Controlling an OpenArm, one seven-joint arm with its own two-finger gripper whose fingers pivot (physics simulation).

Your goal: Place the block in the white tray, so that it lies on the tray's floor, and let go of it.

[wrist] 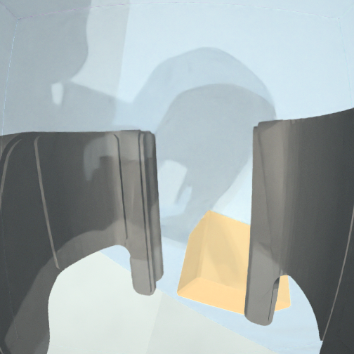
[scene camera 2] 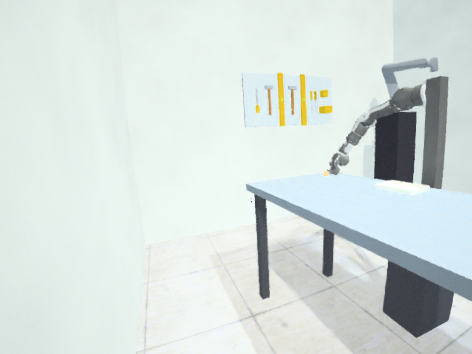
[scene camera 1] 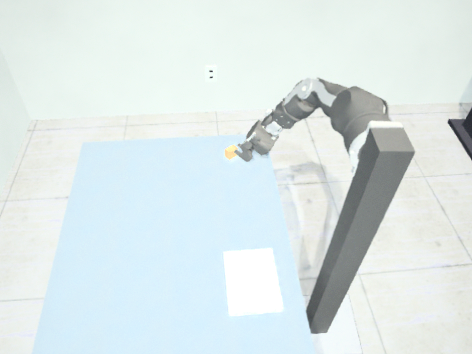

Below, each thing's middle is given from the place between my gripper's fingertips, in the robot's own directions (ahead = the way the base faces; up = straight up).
My hand is 40 mm short of the orange block (wrist: 214,271). The rest, counted from my hand: white tray (scene camera 1: 252,285): 460 mm to the left, 10 mm below.
